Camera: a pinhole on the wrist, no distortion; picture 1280 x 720 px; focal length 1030.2 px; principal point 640.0 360.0 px. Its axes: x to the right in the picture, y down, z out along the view. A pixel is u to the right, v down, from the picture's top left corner.
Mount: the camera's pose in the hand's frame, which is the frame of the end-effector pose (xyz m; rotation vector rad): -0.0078 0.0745 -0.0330 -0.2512 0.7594 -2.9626
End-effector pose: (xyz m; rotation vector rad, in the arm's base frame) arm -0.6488 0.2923 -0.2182 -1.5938 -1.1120 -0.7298
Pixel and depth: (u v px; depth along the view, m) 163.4 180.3 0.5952
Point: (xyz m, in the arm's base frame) -0.6176 0.8767 -0.0161
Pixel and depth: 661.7 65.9 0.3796
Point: -0.6635 0.6390 -0.2772
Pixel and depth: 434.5 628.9 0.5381
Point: -0.8621 0.7009 -0.0383
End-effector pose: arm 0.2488 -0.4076 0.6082 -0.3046 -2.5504 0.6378
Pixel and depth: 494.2 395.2 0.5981
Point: -0.1622 -0.7125 0.4315
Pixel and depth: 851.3 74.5 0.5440
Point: -0.0025 -0.6708 0.2230
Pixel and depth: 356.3 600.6 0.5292
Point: -0.1506 -0.6951 0.5682
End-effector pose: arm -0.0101 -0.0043 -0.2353 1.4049 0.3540 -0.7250
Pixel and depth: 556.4 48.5 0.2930
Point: -0.0008 -0.2719 -0.2212
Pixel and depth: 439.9 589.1 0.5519
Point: -0.1147 -0.4119 -0.5145
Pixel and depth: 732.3 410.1 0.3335
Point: -0.1061 -0.2535 -0.2850
